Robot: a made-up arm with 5 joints.
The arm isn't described. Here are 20 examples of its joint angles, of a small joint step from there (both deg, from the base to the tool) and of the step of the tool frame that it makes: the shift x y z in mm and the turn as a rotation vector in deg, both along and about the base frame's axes.
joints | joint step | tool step
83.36 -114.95 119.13 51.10 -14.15 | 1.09 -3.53 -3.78 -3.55 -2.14 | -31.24 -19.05 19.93 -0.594 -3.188 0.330
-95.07 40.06 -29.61 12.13 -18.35 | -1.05 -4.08 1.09 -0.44 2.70 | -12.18 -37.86 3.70 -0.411 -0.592 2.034
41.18 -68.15 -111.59 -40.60 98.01 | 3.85 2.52 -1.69 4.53 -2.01 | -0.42 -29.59 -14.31 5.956 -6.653 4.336
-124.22 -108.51 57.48 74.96 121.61 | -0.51 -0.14 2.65 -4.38 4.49 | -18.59 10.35 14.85 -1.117 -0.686 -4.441
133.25 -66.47 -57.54 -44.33 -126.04 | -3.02 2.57 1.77 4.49 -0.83 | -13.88 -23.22 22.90 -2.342 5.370 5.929
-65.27 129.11 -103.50 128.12 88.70 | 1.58 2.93 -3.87 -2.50 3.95 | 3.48 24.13 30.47 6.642 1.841 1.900
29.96 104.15 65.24 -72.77 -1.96 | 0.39 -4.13 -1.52 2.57 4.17 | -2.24 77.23 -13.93 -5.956 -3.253 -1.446
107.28 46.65 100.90 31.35 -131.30 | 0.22 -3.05 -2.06 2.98 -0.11 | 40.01 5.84 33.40 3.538 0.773 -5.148
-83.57 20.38 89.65 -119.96 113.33 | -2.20 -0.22 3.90 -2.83 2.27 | -16.91 -11.60 21.07 5.317 -0.859 -2.158
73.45 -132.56 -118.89 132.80 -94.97 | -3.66 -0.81 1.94 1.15 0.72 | -46.83 15.93 -4.47 0.984 4.766 0.134
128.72 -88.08 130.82 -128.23 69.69 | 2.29 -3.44 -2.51 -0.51 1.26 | -8.71 -20.85 40.43 1.422 -3.814 -2.131
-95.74 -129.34 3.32 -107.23 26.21 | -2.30 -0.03 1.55 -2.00 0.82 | -42.43 -5.74 36.58 0.097 5.377 0.132
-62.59 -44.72 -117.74 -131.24 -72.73 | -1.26 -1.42 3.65 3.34 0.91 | 50.76 -41.09 17.79 4.151 3.700 0.035
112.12 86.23 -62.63 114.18 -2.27 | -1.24 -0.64 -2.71 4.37 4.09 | -12.63 -27.95 18.35 -3.785 7.850 1.187
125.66 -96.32 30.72 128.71 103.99 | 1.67 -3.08 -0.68 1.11 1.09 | -43.42 -18.66 -1.41 2.837 -3.262 -3.171
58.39 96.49 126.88 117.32 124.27 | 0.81 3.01 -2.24 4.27 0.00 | -6.06 -19.32 24.81 1.611 1.754 -1.509
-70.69 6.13 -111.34 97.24 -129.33 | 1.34 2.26 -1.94 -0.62 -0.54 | -8.59 30.65 -14.63 -0.720 -0.989 -2.030
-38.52 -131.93 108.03 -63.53 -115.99 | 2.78 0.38 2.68 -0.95 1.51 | 2.08 -12.76 -6.29 -1.203 -0.392 -3.339
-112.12 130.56 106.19 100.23 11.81 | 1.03 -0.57 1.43 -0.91 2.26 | 8.81 5.79 7.62 0.255 -0.355 -0.544
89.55 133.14 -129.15 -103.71 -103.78 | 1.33 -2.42 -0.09 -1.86 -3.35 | 2.55 -5.05 18.58 -2.596 0.803 -4.405
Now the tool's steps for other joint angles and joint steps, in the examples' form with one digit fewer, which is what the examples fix.
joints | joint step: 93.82 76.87 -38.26 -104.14 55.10 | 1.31 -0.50 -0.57 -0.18 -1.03
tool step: -2.7 -5.4 11.2 0.68 0.15 -0.36
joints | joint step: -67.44 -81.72 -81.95 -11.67 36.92 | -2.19 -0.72 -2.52 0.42 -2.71
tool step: -3.4 -9.8 32.2 -3.09 -0.47 -0.55
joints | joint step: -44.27 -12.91 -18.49 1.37 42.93 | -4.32 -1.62 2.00 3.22 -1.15
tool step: -91.2 -0.8 26.3 -0.34 8.13 2.09
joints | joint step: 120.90 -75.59 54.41 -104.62 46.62 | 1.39 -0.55 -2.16 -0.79 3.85
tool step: -32.3 -13.2 7.1 -1.11 -0.19 -1.28
